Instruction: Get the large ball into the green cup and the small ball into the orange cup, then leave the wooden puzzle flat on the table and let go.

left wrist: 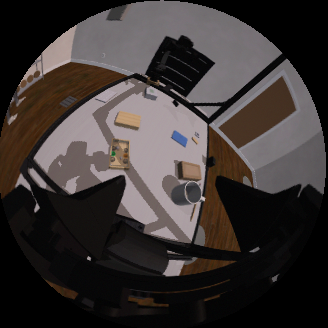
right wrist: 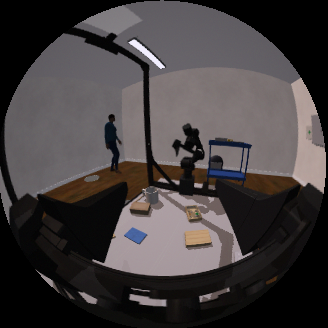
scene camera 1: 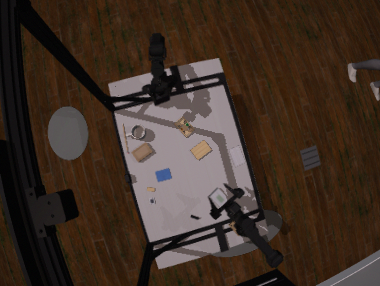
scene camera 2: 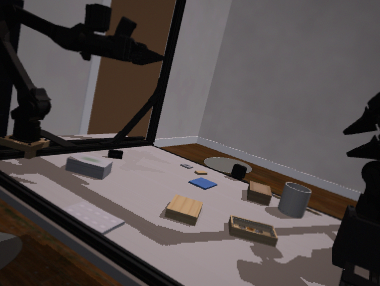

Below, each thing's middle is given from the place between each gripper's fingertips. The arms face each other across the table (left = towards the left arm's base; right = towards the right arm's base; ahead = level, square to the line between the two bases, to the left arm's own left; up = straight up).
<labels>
Right now the wooden puzzle (scene camera 2: 239, 227) is 260 mm below my left hand, 150 mm to the right of it and 60 mm ahead of it.
Now: the wooden puzzle 8 cm ahead of my right hand, 35 cm to the left of it and 35 cm below it.
</labels>
